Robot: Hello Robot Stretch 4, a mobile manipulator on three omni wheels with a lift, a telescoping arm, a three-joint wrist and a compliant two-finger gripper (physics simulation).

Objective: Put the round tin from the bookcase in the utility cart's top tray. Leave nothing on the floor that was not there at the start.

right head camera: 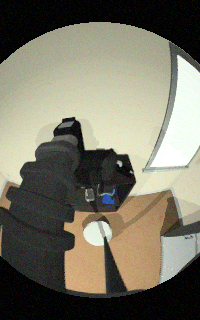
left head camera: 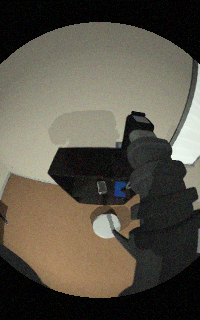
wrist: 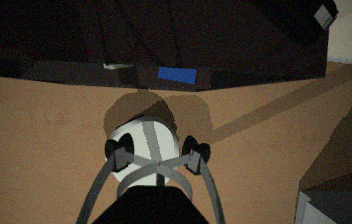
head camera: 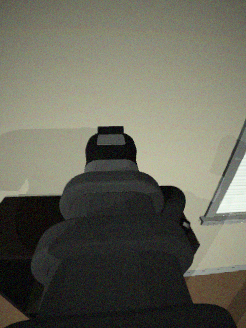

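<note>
My gripper is open, with its two fingertips apart and nothing held between them; in the right head view the gripper hangs in front of the bookcase, pointing down. The dark bookcase stands against the wall. A small pale item shows on its top at the right; I cannot tell whether it is the round tin. A small grey-blue item shows at its back edge, partly behind the arm. The utility cart does not show in these views.
A blue item and a pale boxy item are in the bookcase. A round white object stands before it. A white cabinet is at the right, below a window.
</note>
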